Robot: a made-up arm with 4 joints. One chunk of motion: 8 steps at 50 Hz.
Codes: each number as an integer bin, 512 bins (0 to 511) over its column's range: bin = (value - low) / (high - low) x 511, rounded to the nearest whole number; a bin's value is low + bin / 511 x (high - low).
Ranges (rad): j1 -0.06..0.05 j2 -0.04..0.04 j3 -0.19..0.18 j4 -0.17..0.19
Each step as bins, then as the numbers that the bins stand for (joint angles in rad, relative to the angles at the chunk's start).
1 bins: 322 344 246 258
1 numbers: 0.0093 0.0139 -0.0119 0.0118
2 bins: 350 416 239 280
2 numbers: 0.0153 0.0251 -0.0169 0.0273
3 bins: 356 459 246 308
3 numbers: 0.0166 0.0319 -0.0119 0.0470
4 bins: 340 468 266 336
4 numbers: 0.0132 0.0333 0.0026 0.0667
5 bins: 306 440 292 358
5 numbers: 0.0059 0.0289 0.0214 0.0822
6 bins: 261 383 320 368
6 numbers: -0.0038 0.0200 0.0417 0.0893
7 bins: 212 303 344 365
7 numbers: -0.0144 0.0074 0.0591 0.0871
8 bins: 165 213 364 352
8 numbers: -0.0245 -0.0067 0.0736 0.0780
